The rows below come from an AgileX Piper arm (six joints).
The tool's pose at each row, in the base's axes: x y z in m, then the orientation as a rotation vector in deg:
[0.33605 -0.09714 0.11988 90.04 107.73 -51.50]
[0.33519 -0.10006 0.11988 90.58 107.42 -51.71]
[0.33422 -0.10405 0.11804 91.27 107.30 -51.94]
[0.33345 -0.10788 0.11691 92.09 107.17 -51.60]
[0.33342 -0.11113 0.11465 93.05 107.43 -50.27]
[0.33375 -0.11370 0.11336 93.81 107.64 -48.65]
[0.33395 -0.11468 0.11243 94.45 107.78 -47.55]
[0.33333 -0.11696 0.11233 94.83 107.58 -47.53]
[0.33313 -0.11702 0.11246 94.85 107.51 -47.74]
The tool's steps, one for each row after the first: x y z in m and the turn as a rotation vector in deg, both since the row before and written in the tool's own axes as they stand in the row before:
[-0.00169 -0.00115 0.00226 0.37 0.08 0.32]
[-0.00097 -0.00105 0.00427 0.48 0.29 0.24]
[-0.00147 -0.00091 0.00368 0.16 0.49 0.46]
[-0.00041 0.00006 0.00394 -0.40 1.05 0.53]
[-0.00080 0.00031 0.00276 -0.69 0.98 0.57]
[-0.00002 0.00024 0.00134 -0.40 0.75 0.43]
[-0.00140 -0.00079 0.00174 0.15 0.11 0.26]
[-0.00011 -0.00022 -0.00004 0.14 -0.09 0.00]

